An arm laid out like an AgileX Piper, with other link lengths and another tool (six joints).
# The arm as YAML. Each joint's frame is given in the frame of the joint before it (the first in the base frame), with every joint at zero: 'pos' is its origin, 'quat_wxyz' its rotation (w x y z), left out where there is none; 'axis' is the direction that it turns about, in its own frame. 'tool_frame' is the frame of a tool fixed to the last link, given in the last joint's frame.
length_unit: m
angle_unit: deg
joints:
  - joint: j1
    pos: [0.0, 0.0, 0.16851]
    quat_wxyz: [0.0, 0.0, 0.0, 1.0]
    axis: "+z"
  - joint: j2
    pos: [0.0, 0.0, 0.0]
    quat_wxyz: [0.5, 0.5, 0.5, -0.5]
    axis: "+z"
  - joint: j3
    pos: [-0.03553, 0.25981, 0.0]
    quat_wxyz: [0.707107, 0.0, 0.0, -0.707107]
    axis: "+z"
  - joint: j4
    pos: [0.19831, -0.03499, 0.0]
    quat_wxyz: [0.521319, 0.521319, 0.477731, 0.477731]
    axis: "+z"
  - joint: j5
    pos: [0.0, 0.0, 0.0]
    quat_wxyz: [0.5, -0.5, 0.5, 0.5]
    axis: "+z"
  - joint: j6
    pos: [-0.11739, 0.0, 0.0]
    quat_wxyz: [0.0, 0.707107, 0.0, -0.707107]
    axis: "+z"
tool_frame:
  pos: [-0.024, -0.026, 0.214]
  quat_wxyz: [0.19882, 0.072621, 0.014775, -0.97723]
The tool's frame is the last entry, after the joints.
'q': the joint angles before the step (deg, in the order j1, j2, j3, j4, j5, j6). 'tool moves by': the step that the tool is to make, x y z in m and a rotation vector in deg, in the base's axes. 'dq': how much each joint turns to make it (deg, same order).
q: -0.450 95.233 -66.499 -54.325 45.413 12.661
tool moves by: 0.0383 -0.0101 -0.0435 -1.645 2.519 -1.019
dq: -0.009 13.806 -7.837 -4.816 -0.519 5.361
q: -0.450 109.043 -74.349 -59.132 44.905 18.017
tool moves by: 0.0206 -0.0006 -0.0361 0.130 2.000 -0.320
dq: -0.003 8.797 -5.835 -0.682 -0.306 1.329
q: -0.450 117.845 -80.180 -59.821 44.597 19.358
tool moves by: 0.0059 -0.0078 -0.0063 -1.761 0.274 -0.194
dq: 0.006 2.647 -1.420 -2.765 0.529 1.976
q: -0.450 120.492 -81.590 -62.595 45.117 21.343
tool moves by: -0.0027 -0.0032 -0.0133 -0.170 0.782 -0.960
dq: 0.001 1.995 -0.012 -1.057 0.249 2.077
